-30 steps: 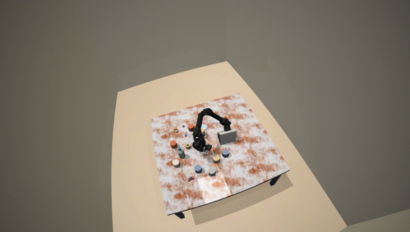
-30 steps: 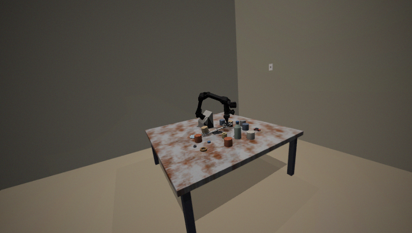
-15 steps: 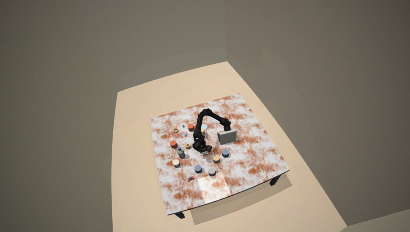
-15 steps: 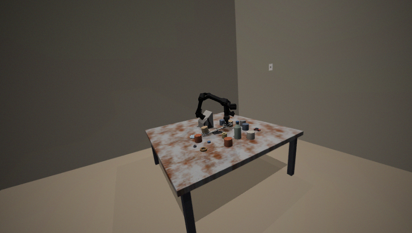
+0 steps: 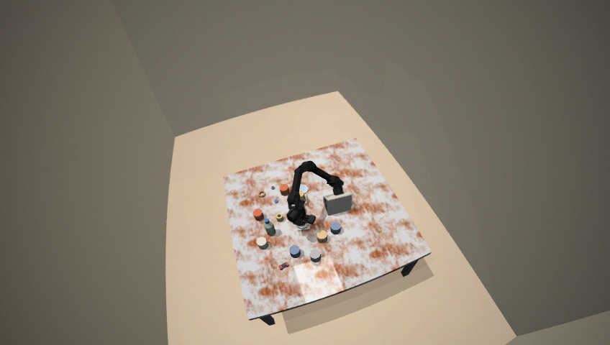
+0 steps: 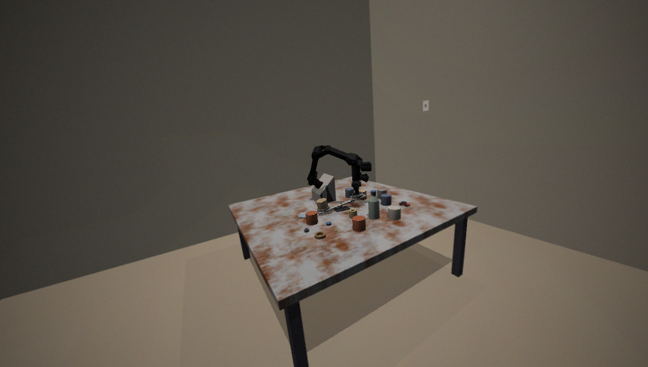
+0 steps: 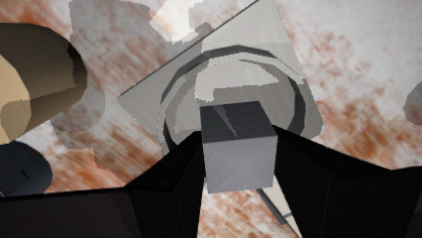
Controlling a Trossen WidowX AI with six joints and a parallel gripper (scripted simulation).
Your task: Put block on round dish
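My gripper tip is now 70 mm past the pale blue round dish, 370 mm to the left of it and 90 mm above it. Also, from my gripper tip: bottle 230 mm ahead, 40 mm to the right, 20 mm above.
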